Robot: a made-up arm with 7 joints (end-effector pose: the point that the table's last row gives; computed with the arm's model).
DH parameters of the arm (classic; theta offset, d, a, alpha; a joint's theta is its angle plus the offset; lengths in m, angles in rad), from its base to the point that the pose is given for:
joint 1: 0 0.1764 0 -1.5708
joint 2: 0 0 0 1.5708
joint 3: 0 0.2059 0.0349 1.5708
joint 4: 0 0 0.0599 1.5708
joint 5: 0 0.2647 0 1.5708
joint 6: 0 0 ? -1.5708
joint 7: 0 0.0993 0 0
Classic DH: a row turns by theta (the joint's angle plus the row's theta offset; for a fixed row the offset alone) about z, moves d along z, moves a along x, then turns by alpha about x.
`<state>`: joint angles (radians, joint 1 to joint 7).
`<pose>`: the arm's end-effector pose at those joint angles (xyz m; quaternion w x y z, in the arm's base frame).
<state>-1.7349 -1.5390 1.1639 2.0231 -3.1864 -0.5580 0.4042</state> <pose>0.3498 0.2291 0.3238 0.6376 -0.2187 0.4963 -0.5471</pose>
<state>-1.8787 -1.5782 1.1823 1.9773 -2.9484 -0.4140 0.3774</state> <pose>0.4062 0.1749 0.2879 0.6360 -0.2068 0.5515 -0.4986</pose>
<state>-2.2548 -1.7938 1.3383 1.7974 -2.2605 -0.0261 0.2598</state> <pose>0.4881 -0.0177 0.1388 0.6419 -0.0876 0.6443 -0.4065</pose>
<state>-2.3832 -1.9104 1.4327 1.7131 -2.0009 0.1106 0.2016</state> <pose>0.4749 -0.1053 0.0750 0.6392 -0.0137 0.6485 -0.4130</pose>
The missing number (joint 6, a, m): 0.0778
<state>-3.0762 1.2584 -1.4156 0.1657 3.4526 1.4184 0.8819</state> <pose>0.0978 0.2421 0.1292 0.6091 -0.5349 0.3754 0.4493</pose>
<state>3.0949 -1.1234 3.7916 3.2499 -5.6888 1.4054 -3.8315</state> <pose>0.4986 0.0188 0.4410 0.4840 -0.3156 0.6931 0.4311</pose>
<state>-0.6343 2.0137 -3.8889 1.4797 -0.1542 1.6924 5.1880</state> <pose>0.3330 0.0732 0.3488 0.6820 -0.0790 -0.6350 -0.3542</pose>
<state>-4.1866 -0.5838 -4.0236 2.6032 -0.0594 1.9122 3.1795</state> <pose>0.0174 -0.4117 0.4592 0.0983 -0.7625 -0.5825 0.2641</pose>
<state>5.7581 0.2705 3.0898 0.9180 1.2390 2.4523 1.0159</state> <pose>-0.2355 0.0161 0.3154 0.5924 0.3637 0.5618 -0.4485</pose>
